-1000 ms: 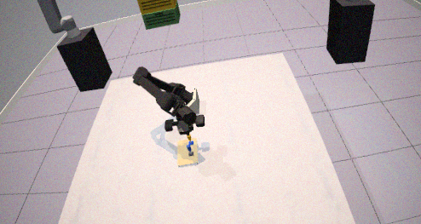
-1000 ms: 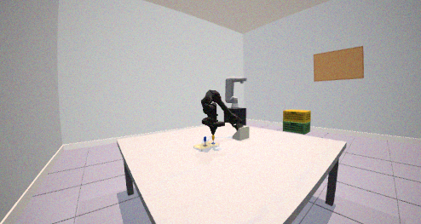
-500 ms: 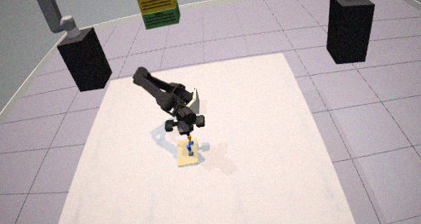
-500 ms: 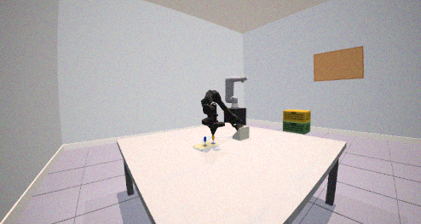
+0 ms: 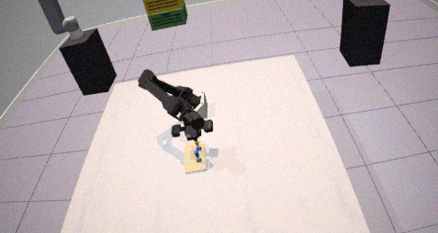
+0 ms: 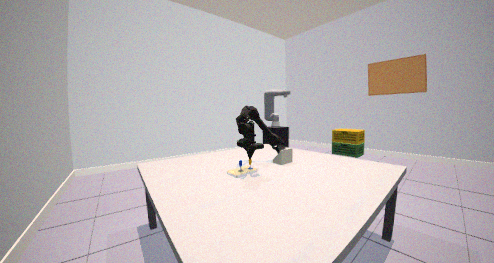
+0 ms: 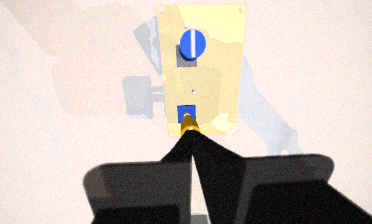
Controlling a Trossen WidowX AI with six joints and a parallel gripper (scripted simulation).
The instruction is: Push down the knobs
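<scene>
The orange knob is 1 cm below my gripper tip. Round my gripper tip: blue knob (7 cm ahead, 1 cm below).
</scene>
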